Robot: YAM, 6 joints.
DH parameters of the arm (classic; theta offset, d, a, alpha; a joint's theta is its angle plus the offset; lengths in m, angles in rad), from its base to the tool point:
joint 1: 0 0.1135 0.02 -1.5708
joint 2: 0 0 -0.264 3.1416
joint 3: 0.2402 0 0.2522 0
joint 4: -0.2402 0 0.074 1.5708
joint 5: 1.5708 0 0 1.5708
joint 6: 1.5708 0.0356 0 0
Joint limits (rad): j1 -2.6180..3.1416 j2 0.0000..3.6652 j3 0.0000..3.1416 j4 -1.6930..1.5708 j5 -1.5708..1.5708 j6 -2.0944..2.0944
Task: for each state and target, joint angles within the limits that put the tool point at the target. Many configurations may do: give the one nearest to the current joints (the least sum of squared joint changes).
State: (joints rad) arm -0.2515 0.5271 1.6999 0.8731 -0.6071 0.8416
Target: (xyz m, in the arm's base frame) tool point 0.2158 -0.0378 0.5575
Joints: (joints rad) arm -0.2635 1.2301 1.4431 0.7446 -0.5865 0.8416
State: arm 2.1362 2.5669 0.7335 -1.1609 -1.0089 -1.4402
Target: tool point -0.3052 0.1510 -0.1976
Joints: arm 2.5972 3.1123 1.6920 -0.5936 -0.9477 -1.4402
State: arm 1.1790 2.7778 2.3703 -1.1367 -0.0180 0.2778
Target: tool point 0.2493 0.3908 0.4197
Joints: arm 1.0026 2.2261 2.6794 -1.0807 -0.0046 0.2778
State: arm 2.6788 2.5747 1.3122 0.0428 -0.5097 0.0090
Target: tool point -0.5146 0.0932 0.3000
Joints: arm 2.9295 2.1609 1.8399 0.2017 -0.5045 0.0090
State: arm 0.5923 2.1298 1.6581 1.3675 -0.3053 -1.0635
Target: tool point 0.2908 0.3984 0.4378
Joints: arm 0.9205 2.2289 2.0916 1.1116 -0.2773 -1.0635
